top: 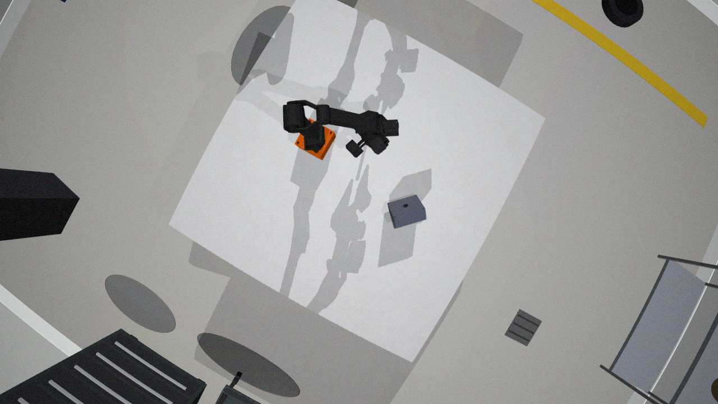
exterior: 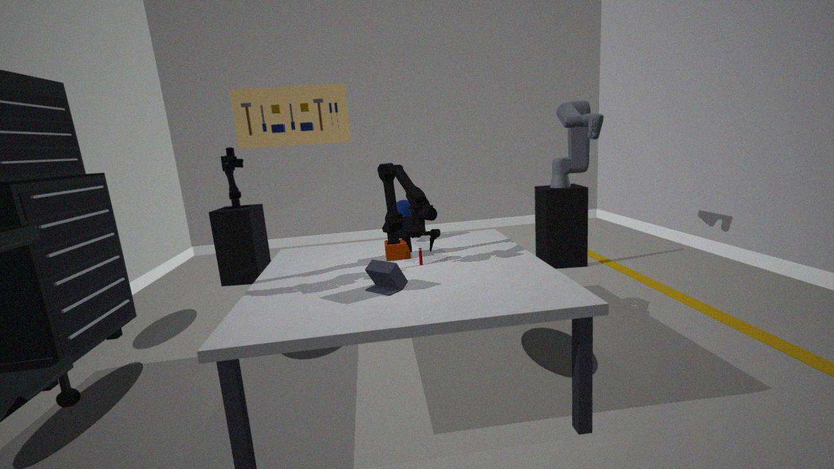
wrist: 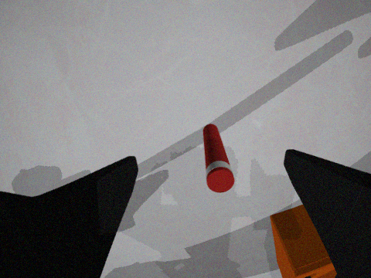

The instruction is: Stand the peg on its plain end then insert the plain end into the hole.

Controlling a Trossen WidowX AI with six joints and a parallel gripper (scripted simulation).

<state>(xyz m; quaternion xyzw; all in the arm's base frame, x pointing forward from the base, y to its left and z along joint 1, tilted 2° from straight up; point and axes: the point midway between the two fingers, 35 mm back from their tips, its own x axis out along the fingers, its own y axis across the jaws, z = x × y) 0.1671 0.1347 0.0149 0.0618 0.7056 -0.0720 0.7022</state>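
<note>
My gripper tip is 1 cm above the red peg. From my gripper tip the other things lie so: panel (30 cm ahead, 14 cm to the right, 1 cm below).
</note>
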